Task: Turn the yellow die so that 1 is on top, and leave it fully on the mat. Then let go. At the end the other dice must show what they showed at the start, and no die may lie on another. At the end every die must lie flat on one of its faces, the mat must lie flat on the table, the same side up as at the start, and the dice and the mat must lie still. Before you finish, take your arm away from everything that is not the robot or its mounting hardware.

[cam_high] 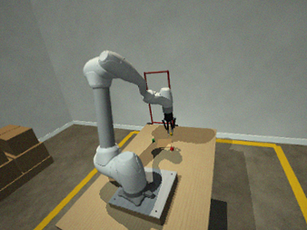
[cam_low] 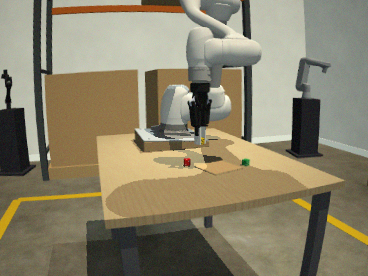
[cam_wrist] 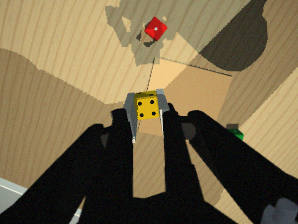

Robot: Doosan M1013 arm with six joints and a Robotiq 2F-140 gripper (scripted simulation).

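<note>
Right now my hand is 130 mm above the tan mat, 80 mm to the right of it and 10 mm past it. The rest, counted from my hand: green die: 190 mm to the left, 120 mm below, 30 mm behind; then yellow die: 20 mm below; then red die: 120 mm below, 80 mm behind, 40 mm to the right.
</note>
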